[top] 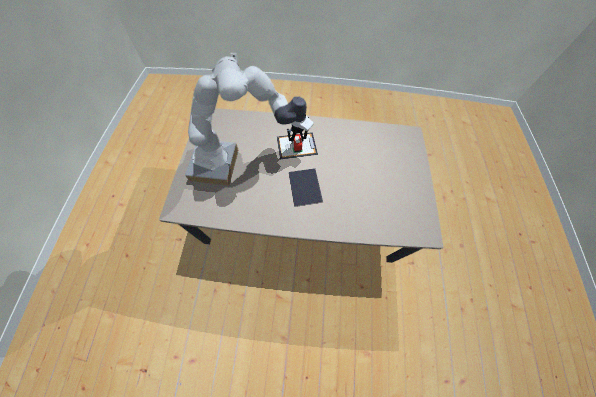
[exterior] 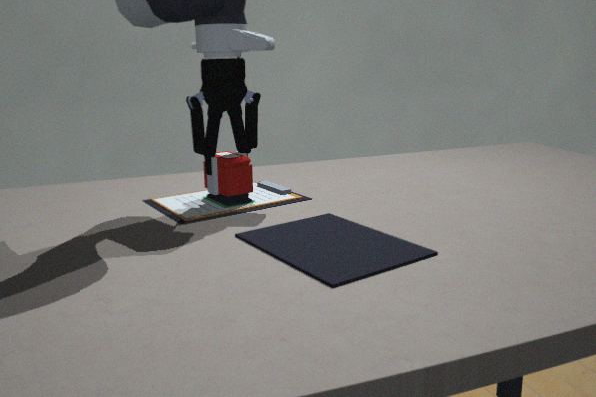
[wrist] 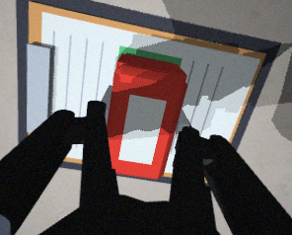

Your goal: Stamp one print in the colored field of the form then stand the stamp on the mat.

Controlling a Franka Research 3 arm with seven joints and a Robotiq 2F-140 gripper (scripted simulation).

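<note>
Right now the stamp is 1 cm below my hand. The rest, counted from my hand: form (5 cm below, 1 cm to the left, 1 cm ahead); dark mat (28 cm to the right, 9 cm ahead, 5 cm below).
</note>
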